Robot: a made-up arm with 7 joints.
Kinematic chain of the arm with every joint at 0, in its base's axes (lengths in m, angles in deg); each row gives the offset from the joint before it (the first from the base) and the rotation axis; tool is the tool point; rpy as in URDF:
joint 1: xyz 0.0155 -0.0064 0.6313 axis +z
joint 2: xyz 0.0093 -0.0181 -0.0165 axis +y
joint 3: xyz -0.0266 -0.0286 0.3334 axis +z
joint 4: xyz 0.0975 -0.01 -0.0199 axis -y
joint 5: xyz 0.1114 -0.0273 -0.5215 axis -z
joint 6: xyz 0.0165 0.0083 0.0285 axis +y
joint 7: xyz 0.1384 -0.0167 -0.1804 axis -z
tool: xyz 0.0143 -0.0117 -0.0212 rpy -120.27 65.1 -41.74
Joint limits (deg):
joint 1: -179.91..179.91
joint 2: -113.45..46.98
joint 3: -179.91..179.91
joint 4: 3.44..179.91
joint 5: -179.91..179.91
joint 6: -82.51..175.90
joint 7: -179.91..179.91
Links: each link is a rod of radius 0.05 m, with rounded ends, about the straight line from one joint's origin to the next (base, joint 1, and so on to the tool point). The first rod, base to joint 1, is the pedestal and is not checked.
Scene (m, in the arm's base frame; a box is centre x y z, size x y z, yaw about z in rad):
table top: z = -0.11
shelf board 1: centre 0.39 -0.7 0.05 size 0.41 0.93 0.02 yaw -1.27
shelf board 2: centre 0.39 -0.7 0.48 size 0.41 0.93 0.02 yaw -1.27
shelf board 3: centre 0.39 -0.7 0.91 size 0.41 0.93 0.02 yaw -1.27
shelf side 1: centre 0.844 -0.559 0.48 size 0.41 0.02 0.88 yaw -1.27
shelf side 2: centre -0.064 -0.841 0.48 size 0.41 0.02 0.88 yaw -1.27
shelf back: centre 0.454 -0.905 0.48 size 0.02 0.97 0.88 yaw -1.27
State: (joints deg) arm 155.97 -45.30 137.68 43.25 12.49 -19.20 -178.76
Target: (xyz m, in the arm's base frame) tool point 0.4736 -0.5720 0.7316
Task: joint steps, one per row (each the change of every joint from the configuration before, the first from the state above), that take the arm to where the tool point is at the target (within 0.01 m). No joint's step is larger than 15 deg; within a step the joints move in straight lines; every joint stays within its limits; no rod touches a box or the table.
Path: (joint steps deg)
1: 3.75 1.29 1.34 -13.27 0.79 -13.38 -0.38
2: 3.75 1.29 1.34 -13.27 0.79 -13.38 -0.39
3: 3.75 1.30 1.34 -13.27 0.78 -13.37 -0.38
4: 2.63 14.17 0.85 2.69 -1.52 -5.17 0.63
5: 2.63 14.18 0.86 2.68 -1.52 -5.16 0.63
6: 2.63 14.18 0.85 2.69 -1.52 -5.16 0.63
7: 2.63 14.18 0.86 2.69 -1.52 -5.16 0.64
8: -2.50 -7.25 -1.50 10.14 0.76 11.10 -0.29
9: -2.50 -7.25 -1.50 10.15 0.76 11.11 -0.28
10: -2.49 -7.25 -1.50 10.15 0.76 11.10 -0.29

